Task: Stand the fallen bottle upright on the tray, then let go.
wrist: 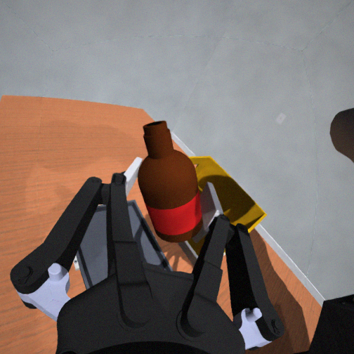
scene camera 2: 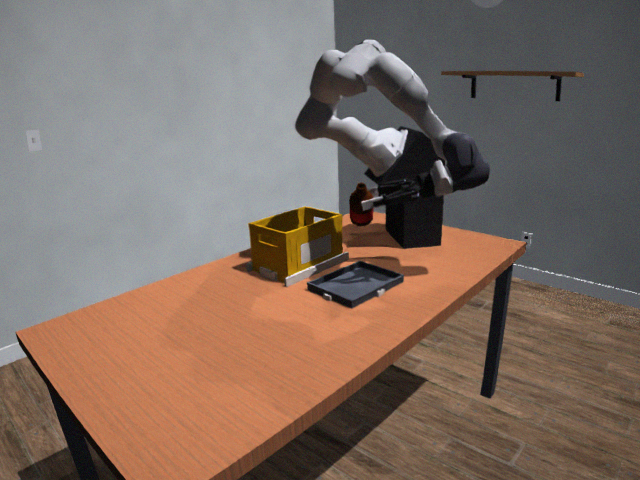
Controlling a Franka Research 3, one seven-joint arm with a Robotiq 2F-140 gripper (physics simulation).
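The brown bottle with a red label is in the air, near upright with its neck up in the scene view, behind and above the tray and to the right of the crate. My gripper is shut on the bottle, with one pale fingertip pad on each side of its body. The fingers reach it from the side, about level. The dark grey tray lies flat on the table, apart from the bottle; the gripper hides part of it in the wrist view.
A yellow crate stands on the table left of the bottle and behind the tray. A low pale rail runs between crate and tray. The black robot pedestal stands behind the tray, close to the gripper. A wall shelf hangs at the right.
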